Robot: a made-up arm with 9 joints. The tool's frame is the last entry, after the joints. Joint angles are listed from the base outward.
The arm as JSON. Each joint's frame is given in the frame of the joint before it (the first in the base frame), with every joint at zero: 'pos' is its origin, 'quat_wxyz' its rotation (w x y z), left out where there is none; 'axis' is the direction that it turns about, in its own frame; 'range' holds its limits. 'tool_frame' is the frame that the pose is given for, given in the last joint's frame.
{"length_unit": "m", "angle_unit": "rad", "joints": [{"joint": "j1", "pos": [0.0, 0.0, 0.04], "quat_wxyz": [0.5, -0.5, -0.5, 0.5], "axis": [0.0, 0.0, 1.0], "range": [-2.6, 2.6]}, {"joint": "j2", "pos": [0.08, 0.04, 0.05], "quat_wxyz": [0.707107, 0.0, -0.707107, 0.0], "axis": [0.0, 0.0, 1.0], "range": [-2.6, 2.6]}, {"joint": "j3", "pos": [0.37, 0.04, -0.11], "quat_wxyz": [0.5, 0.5, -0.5, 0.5], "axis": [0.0, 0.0, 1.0], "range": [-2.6, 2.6]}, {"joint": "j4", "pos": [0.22, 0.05, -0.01], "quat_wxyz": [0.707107, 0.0, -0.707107, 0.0], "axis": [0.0, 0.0, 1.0], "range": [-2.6, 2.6]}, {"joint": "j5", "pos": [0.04, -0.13, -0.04], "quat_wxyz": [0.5, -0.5, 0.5, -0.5], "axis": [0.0, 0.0, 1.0], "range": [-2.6, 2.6]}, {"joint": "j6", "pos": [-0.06, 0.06, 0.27], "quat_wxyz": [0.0, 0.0, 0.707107, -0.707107], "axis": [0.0, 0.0, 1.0], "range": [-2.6, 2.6]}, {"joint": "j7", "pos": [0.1, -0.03, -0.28], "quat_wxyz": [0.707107, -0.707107, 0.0, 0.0], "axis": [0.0, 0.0, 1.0], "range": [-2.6, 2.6]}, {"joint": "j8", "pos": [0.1, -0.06, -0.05], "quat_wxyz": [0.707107, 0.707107, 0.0, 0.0], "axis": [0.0, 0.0, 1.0], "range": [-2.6, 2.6]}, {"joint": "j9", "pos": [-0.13, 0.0, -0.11], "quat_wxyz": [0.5, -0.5, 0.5, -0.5], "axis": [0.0, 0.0, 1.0], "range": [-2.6, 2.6]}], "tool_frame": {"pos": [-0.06, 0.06, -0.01], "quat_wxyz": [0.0, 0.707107, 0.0, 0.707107]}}
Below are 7 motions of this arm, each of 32 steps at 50 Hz.
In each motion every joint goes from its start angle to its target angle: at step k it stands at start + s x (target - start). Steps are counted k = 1, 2, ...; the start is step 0. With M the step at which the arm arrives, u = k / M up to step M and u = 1 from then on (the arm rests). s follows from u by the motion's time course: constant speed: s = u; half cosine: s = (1 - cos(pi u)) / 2; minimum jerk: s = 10 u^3 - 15 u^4 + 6 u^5.
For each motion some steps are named. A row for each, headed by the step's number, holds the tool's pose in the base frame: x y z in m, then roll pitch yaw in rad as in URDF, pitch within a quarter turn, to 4 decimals.
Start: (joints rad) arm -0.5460 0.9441 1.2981 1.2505 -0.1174 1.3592 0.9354 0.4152 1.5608
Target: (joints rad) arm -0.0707 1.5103 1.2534 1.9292 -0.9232 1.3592 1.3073 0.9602 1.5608
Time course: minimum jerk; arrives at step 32
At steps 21, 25, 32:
21: -0.0537 0.2529 0.3863 0.9313 -0.1025 -2.9425
25: -0.0921 0.2905 0.3801 1.1032 0.0873 3.1130
32: -0.1111 0.3115 0.3737 1.1717 0.1944 3.0188

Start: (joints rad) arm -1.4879 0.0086 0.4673 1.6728 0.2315 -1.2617 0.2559 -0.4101 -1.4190
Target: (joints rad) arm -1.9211 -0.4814 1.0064 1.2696 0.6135 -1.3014 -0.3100 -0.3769 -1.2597
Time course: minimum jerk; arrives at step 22
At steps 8, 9, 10, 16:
8: 0.3046 0.1581 -0.0932 0.5550 -0.4750 0.0271
9: 0.3154 0.1795 -0.0508 0.6854 -0.5489 -0.0090
10: 0.3241 0.1995 -0.0020 0.8388 -0.6216 -0.0650
16: 0.3155 0.2252 0.3116 1.9499 -0.7561 -0.6708

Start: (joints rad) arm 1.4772 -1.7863 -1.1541 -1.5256 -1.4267 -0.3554 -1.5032 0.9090 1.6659
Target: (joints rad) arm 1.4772 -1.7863 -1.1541 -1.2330 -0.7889 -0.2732 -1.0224 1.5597 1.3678
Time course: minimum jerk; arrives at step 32
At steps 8, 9, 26, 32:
8: -0.3164 1.0230 -0.3237 -1.2302 -0.9199 -0.5471
9: -0.3037 1.0300 -0.3259 -1.2240 -0.9422 -0.5726
26: 0.0414 1.1156 -0.3360 -0.2579 -1.2476 -2.0037
32: 0.0643 1.1155 -0.3334 -0.1633 -1.2367 -2.1285

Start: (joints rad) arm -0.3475 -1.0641 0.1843 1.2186 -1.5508 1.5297 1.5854 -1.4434 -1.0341
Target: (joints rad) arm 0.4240 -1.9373 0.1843 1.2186 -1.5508 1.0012 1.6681 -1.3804 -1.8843
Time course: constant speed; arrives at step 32
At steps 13, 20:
13: 0.4469 -0.0514 0.2217 0.7494 0.3700 -1.2805
20: 0.4609 -0.0394 0.1395 0.3441 0.3574 -1.3038

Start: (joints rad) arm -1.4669 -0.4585 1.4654 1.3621 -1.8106 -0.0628 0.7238 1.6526 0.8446
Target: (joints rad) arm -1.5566 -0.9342 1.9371 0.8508 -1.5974 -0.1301 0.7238 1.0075 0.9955
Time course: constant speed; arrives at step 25
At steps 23, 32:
23: 0.3708 -0.4105 0.4637 2.2181 0.7418 1.2244
32: 0.3865 -0.3896 0.4441 2.2158 0.6569 1.2389

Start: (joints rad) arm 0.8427 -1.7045 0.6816 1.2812 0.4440 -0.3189 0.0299 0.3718 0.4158
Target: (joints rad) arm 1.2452 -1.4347 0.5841 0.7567 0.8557 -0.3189 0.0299 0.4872 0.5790
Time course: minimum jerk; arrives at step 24
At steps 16, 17, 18, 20, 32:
16: 0.0175 -0.2971 -0.1415 -2.5845 0.7501 2.6748
17: 0.0316 -0.2936 -0.1352 -2.5870 0.7840 2.6825
18: 0.0436 -0.2901 -0.1299 -2.5896 0.8119 2.6897
20: 0.0603 -0.2843 -0.1224 -2.5937 0.8493 2.7012
32: 0.0690 -0.2808 -0.1186 -2.5961 0.8681 2.7078

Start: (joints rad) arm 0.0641 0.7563 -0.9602 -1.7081 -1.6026 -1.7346 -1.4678 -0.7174 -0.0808
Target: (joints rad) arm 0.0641 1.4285 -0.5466 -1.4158 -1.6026 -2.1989 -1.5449 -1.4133 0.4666
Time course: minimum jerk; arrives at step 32
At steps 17, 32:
17: -0.0730 0.2207 -1.0346 1.7849 -1.1214 1.7514
32: 0.0997 0.1539 -0.9698 2.2952 -1.1265 1.4749

